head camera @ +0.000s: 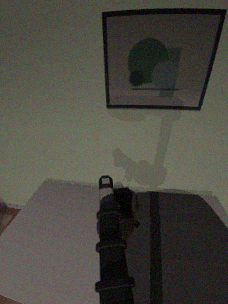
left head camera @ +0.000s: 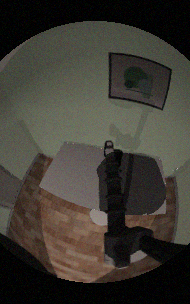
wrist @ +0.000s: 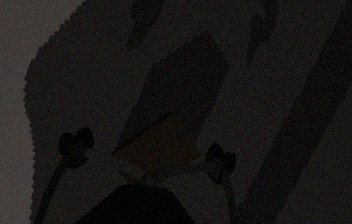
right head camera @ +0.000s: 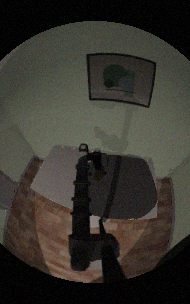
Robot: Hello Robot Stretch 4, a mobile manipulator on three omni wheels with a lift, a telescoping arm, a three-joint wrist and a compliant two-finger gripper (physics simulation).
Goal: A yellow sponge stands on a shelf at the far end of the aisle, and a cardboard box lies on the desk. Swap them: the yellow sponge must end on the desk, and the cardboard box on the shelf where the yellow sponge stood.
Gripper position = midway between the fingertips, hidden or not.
Note:
I see my gripper (wrist: 151,148), a grey desk (head camera: 56,232) and a framed picture (head camera: 151,61).
The grey desk shows as well in the left head camera view (left head camera: 76,173) and in the wrist view (wrist: 264,87). The framed picture shows as well in the left head camera view (left head camera: 130,77) and in the right head camera view (right head camera: 120,77).

